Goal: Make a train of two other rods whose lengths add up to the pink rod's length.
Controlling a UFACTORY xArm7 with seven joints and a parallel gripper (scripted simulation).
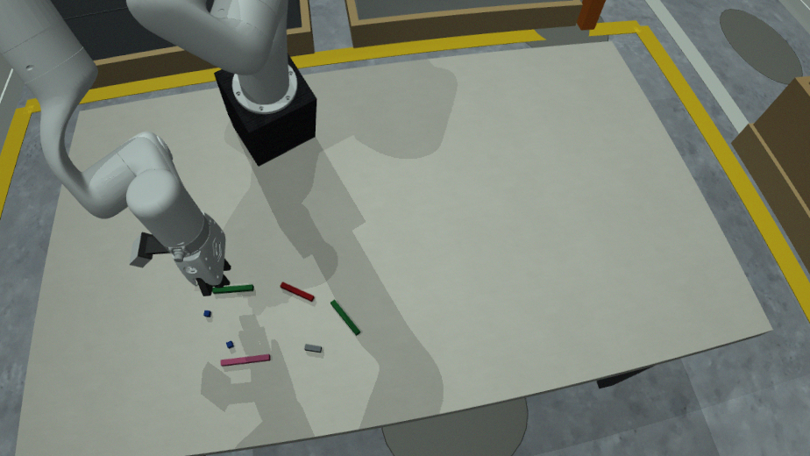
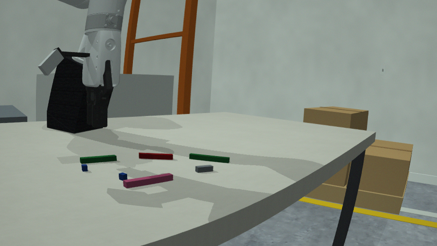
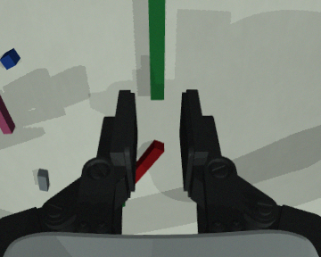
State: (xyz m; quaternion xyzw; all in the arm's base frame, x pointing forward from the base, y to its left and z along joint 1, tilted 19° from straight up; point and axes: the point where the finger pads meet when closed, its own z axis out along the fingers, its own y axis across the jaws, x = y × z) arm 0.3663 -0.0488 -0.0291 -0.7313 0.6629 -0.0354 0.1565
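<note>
Now: the red rod 13 cm to the left of my hand and 8 cm below it. The rest, counted from my hand: grey rod (11 cm ahead, 17 cm to the left, 8 cm below); then pink rod (14 cm ahead, 5 cm to the left, 8 cm below).
</note>
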